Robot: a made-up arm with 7 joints. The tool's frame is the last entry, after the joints.
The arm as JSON. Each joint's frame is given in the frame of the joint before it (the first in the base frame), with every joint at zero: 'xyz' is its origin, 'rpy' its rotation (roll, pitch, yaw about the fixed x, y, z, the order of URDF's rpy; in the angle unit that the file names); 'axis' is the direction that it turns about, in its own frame. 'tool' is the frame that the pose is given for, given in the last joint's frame.
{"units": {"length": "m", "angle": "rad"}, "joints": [
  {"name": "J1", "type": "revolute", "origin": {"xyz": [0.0, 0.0, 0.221], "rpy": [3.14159, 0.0, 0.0]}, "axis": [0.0, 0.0, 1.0]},
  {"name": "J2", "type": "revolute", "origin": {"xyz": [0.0, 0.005, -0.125], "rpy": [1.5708, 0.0, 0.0]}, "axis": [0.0, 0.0, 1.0]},
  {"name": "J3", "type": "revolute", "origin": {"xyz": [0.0, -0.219, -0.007], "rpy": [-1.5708, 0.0, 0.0]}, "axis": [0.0, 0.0, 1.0]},
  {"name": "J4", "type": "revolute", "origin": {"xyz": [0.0, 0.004, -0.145], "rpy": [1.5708, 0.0, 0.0]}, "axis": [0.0, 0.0, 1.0]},
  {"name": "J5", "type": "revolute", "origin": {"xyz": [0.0, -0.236, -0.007], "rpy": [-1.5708, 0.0, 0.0]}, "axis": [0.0, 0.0, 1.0]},
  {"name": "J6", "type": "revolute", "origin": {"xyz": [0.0, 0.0, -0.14], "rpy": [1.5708, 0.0, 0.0]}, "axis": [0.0, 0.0, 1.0]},
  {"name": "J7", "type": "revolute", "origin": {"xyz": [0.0, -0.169, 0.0], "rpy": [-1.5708, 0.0, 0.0]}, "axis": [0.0, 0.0, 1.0]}
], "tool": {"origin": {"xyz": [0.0, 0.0, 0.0], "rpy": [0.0, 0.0, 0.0]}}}
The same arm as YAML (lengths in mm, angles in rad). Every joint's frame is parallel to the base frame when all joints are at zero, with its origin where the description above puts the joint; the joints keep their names.
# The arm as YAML. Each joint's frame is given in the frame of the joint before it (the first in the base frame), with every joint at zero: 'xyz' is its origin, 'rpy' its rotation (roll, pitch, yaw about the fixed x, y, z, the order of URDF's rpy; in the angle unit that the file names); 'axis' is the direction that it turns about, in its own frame. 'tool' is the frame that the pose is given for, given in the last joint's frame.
units:
  length: mm
  angle: rad
joints:
  - name: J1
    type: revolute
    origin:
      xyz: [0.0, 0.0, 221.0]
      rpy: [0.0, 0.0, 0.0]
    axis: [0.0, 0.0, -1.0]
  - name: J2
    type: revolute
    origin:
      xyz: [0.0, -5.0, 125.0]
      rpy: [0.0, 0.0, 0.0]
    axis: [0.0, 1.0, 0.0]
  - name: J3
    type: revolute
    origin:
      xyz: [0.0, -7.0, 219.0]
      rpy: [0.0, 0.0, 0.0]
    axis: [0.0, 0.0, -1.0]
  - name: J4
    type: revolute
    origin:
      xyz: [0.0, -4.0, 145.0]
      rpy: [0.0, 0.0, 0.0]
    axis: [0.0, 1.0, 0.0]
  - name: J5
    type: revolute
    origin:
      xyz: [0.0, -7.0, 236.0]
      rpy: [0.0, 0.0, 0.0]
    axis: [0.0, 0.0, -1.0]
  - name: J6
    type: revolute
    origin:
      xyz: [0.0, 0.0, 140.0]
      rpy: [0.0, 0.0, 0.0]
    axis: [0.0, 1.0, 0.0]
  - name: J7
    type: revolute
    origin:
      xyz: [0.0, 0.0, 169.0]
      rpy: [0.0, 0.0, 0.0]
    axis: [0.0, 0.0, -1.0]
tool:
  origin:
    xyz: [0.0, 0.0, 0.0]
    rpy: [3.1416, 0.0, 0.0]

